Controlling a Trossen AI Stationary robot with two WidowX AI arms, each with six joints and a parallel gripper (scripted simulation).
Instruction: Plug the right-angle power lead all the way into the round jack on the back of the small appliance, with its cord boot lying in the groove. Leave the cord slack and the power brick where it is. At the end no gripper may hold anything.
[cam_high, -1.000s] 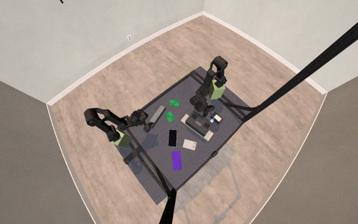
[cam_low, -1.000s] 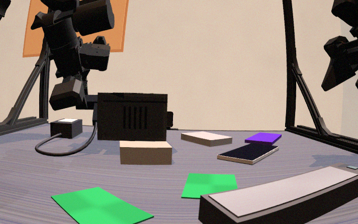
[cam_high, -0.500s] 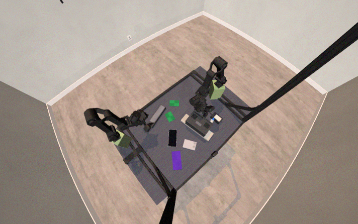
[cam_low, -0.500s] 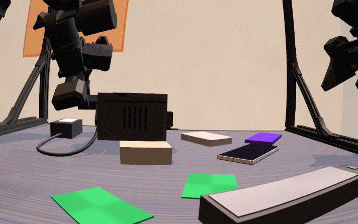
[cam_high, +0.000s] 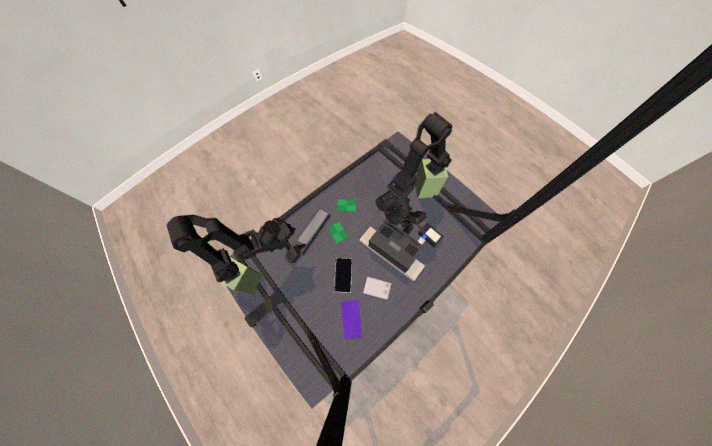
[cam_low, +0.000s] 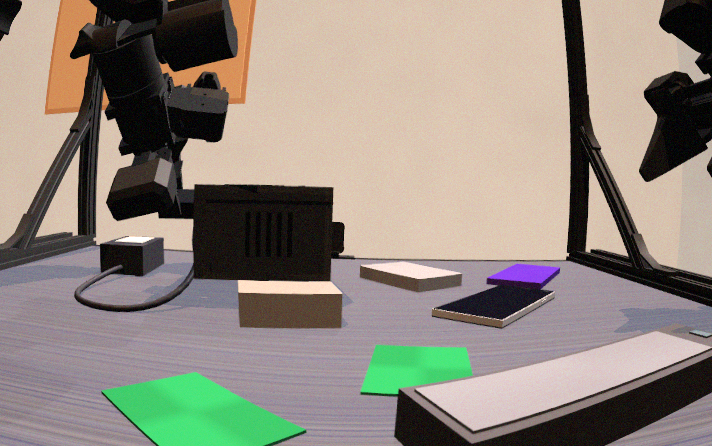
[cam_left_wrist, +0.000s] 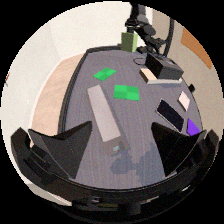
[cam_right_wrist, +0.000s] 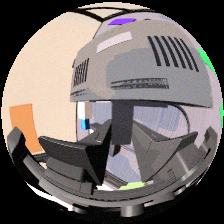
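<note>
Right now my right hand is 2 cm past the black right-angle plug, 2 cm to the right of it and 3 cm above it. Also, from my right hand: block: 6 cm behind, 10 cm to the left, 9 cm below.
</note>
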